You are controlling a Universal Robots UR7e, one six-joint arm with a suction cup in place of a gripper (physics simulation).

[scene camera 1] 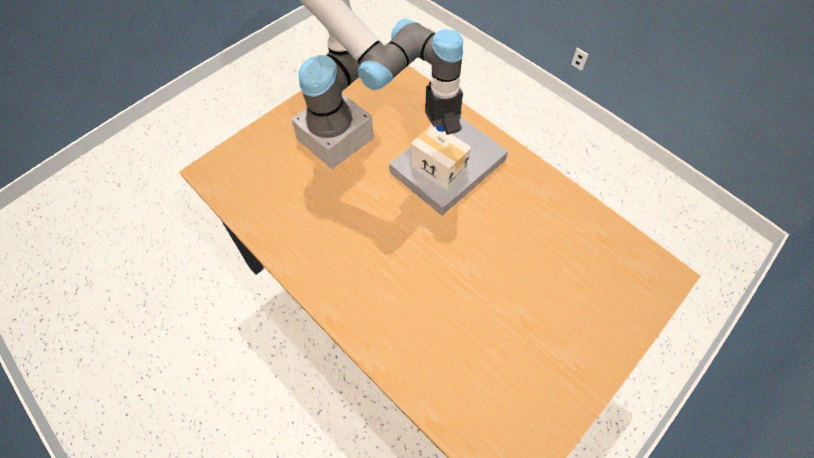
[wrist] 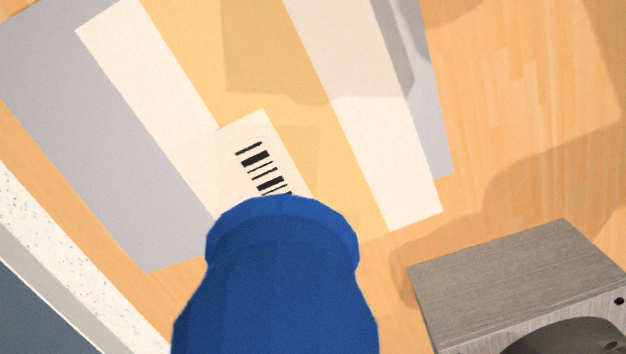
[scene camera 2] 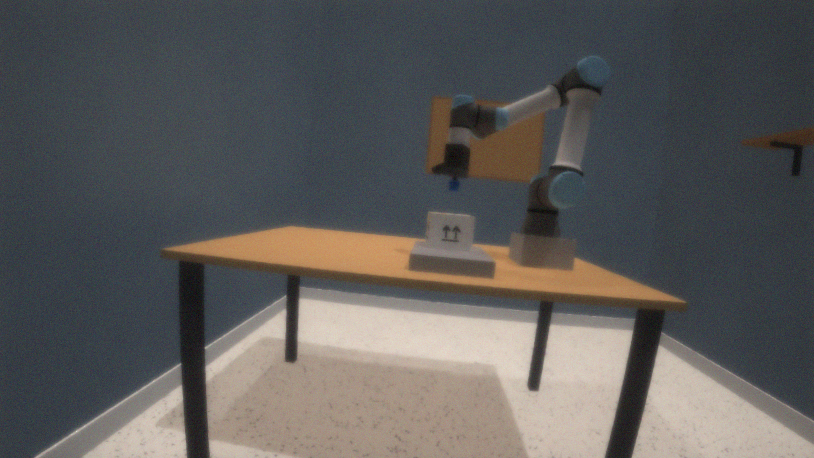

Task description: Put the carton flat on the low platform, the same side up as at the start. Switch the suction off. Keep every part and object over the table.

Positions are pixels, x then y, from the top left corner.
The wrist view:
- my suction cup: 281, 266
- low grey platform: 65, 101
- carton: 244, 106
